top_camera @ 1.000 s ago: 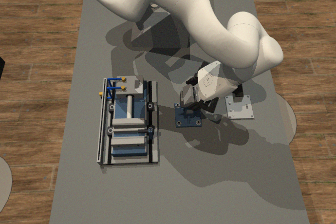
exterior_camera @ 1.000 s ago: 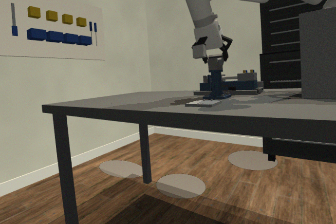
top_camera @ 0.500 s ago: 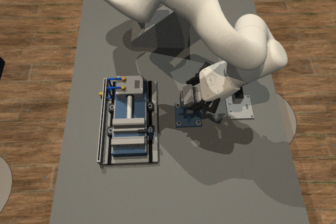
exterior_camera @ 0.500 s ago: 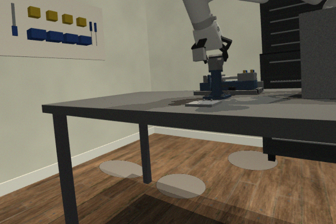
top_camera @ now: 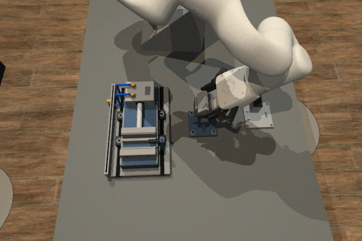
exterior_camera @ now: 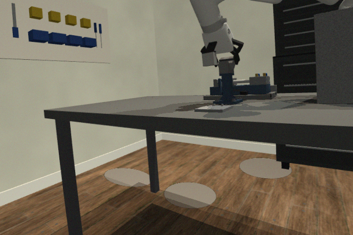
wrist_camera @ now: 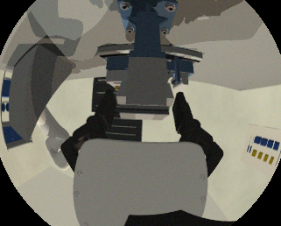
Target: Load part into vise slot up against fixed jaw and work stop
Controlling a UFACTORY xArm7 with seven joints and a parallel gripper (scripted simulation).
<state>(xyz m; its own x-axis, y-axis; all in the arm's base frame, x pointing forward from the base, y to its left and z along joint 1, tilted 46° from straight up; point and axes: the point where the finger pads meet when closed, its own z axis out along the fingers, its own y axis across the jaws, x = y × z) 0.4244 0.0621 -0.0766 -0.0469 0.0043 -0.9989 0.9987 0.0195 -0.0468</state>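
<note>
My hand is right at the part. Also, from my hand: V-block post (10 cm below); then cylinder rod (20 cm to the right, 8 cm below, 1 cm ahead); then work stop (15 cm to the right, 9 cm ahead, 7 cm below).
</note>
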